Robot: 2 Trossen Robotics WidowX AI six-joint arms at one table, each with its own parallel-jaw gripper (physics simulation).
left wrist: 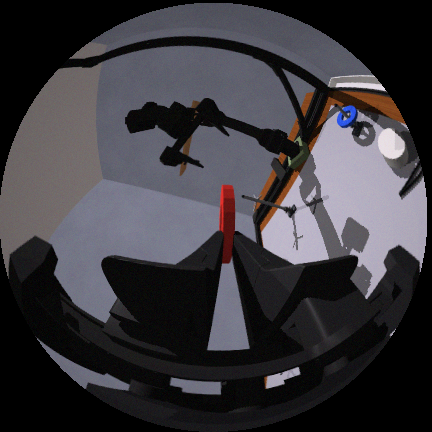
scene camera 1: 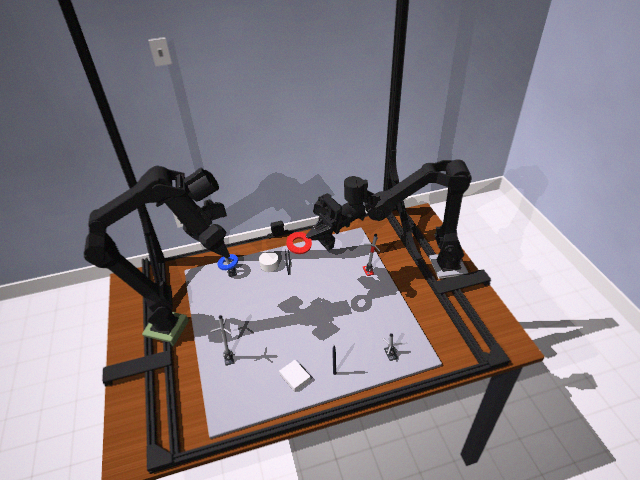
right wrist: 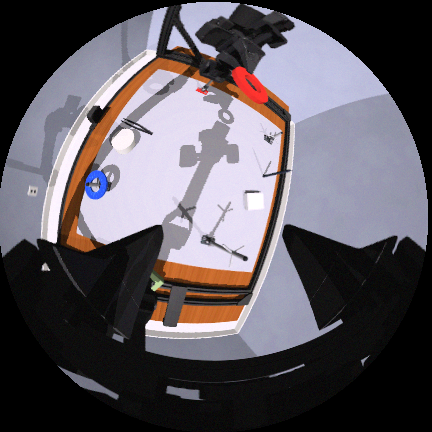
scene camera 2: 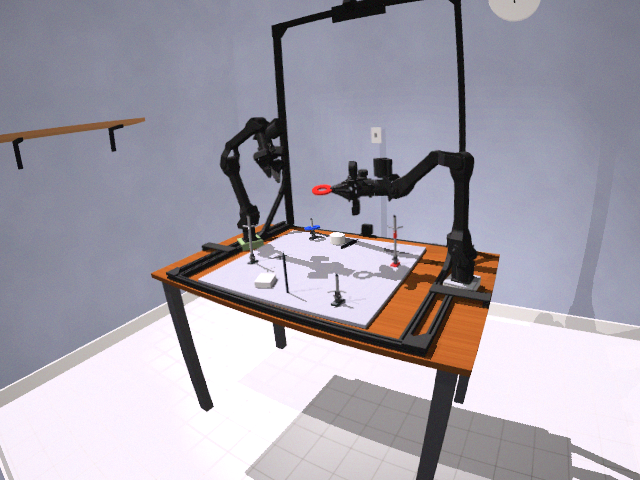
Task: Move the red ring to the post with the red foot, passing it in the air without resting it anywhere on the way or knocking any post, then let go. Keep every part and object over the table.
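Where they show: left gripper, fingertip midpoint: (left wrist: 226, 236) (scene camera 1: 306, 238) (right wrist: 247, 74) (scene camera 2: 329, 189); right gripper, fingertip midpoint: (left wrist: 215, 150) (scene camera 1: 222, 253) (right wrist: 224, 230) (scene camera 2: 274, 180); left arm's base at its link origin: (scene camera 1: 448, 263) (scene camera 2: 462, 278); right arm's base at its link origin: (left wrist: 294, 150) (scene camera 1: 164, 324).
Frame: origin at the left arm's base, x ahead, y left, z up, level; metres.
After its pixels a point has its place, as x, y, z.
Note:
The red ring (scene camera 1: 299, 250) @[0.502, 0.103, 0.250] (scene camera 2: 321, 193) @[0.481, 0.102, 0.246] (left wrist: 227, 215) @[0.484, 0.044, 0.258] (right wrist: 239, 75) @[0.518, 0.054, 0.263] is in the air high over the back of the mat, lying roughly flat. My left gripper (scene camera 1: 309, 236) @[0.478, 0.060, 0.253] (scene camera 2: 332, 189) @[0.478, 0.060, 0.253] (left wrist: 226, 236) @[0.478, 0.060, 0.253] is shut on its rim. The post with the red foot (scene camera 1: 372, 251) @[0.263, -0.011, 0.094] (scene camera 2: 394, 248) @[0.265, -0.018, 0.048] stands upright near the mat's right edge, to the right of the ring and lower; its red foot (right wrist: 201, 91) @[0.278, -0.031, -0.015] also shows in the right wrist view. My right gripper (scene camera 2: 272, 178) @[0.708, 0.107, 0.281] (left wrist: 215, 150) @[0.708, 0.107, 0.281] (right wrist: 224, 230) @[0.708, 0.107, 0.281] is open and empty, raised over the left back, apart from the ring.
A blue ring (scene camera 1: 220, 263) @[0.759, -0.115, 0.027] (right wrist: 96, 195) @[0.756, -0.100, 0.028] is on a short post at the back left. A white cylinder (scene camera 1: 268, 261) @[0.599, -0.107, 0.015] stands near it. A tall branched post (scene camera 1: 224, 341) @[0.739, 0.236, 0.069], a white block (scene camera 1: 295, 375) @[0.557, 0.333, 0.000], a thin black post (scene camera 1: 334, 360) @[0.448, 0.337, 0.051] and a short post (scene camera 1: 391, 347) @[0.279, 0.301, 0.017] stand toward the front.

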